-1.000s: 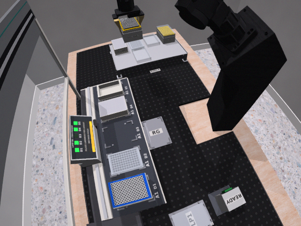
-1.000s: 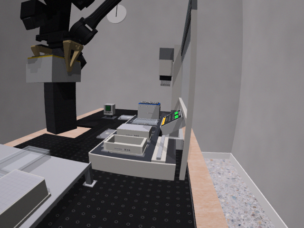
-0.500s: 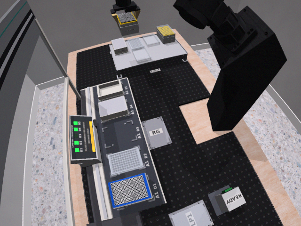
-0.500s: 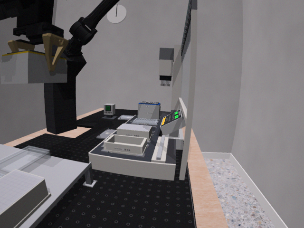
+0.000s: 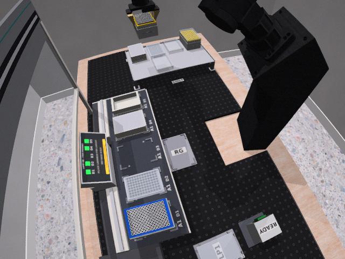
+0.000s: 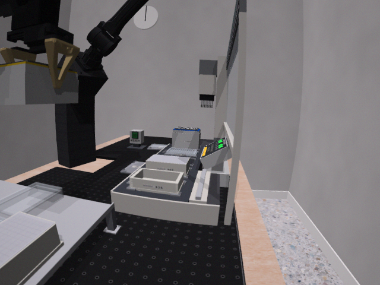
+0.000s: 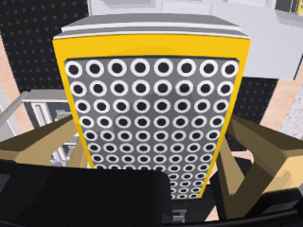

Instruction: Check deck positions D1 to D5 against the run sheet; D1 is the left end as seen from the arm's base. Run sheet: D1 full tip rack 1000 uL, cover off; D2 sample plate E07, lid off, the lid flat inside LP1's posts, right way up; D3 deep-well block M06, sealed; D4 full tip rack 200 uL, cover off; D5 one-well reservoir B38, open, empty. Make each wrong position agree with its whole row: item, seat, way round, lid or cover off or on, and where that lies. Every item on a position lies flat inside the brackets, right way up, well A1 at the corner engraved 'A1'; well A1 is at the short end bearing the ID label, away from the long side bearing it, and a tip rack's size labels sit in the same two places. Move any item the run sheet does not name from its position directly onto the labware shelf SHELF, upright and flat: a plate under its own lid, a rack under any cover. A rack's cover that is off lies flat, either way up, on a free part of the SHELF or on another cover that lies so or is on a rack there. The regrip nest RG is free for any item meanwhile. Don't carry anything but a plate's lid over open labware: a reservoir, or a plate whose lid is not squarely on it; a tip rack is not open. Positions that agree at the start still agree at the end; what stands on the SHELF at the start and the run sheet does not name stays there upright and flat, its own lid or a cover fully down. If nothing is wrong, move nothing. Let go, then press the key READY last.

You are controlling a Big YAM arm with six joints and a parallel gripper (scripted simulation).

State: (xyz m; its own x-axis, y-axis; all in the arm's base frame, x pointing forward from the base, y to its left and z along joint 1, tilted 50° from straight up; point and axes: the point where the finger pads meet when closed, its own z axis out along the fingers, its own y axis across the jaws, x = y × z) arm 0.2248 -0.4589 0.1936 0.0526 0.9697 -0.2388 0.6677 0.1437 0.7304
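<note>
Now: hand 1 cm to the right of the yellow-rimmed tip rack, 1 cm below it and 1 cm past it. Also, from my hand: one-well reservoir 24 cm below, 20 cm to the left, 19 cm ahead; regrip nest 48 cm to the left, 30 cm below, 6 cm ahead; shelf 24 cm below, 12 cm behind, 6 cm to the right.
</note>
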